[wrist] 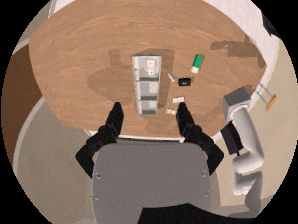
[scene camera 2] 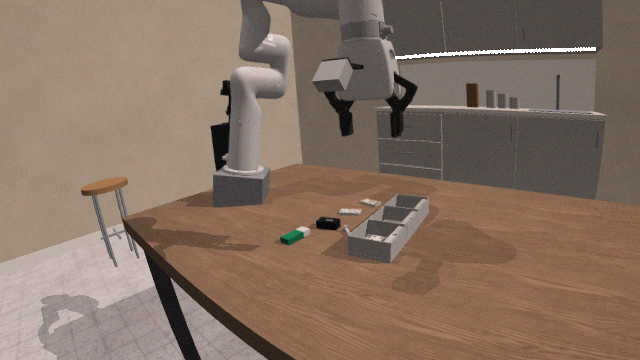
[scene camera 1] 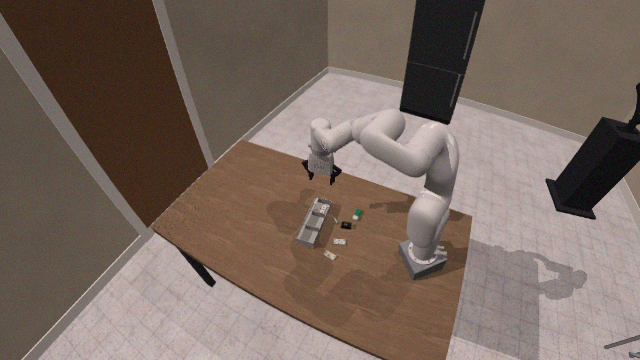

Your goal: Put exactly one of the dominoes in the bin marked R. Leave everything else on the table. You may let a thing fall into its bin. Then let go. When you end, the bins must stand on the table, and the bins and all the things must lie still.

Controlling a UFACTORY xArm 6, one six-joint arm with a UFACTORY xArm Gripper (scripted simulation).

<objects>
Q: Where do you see a grey bin tray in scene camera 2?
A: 398, 234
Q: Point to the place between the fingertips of my gripper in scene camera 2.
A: At 371, 135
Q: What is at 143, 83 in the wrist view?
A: A grey bin tray.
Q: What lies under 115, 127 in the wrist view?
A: My gripper.
</objects>
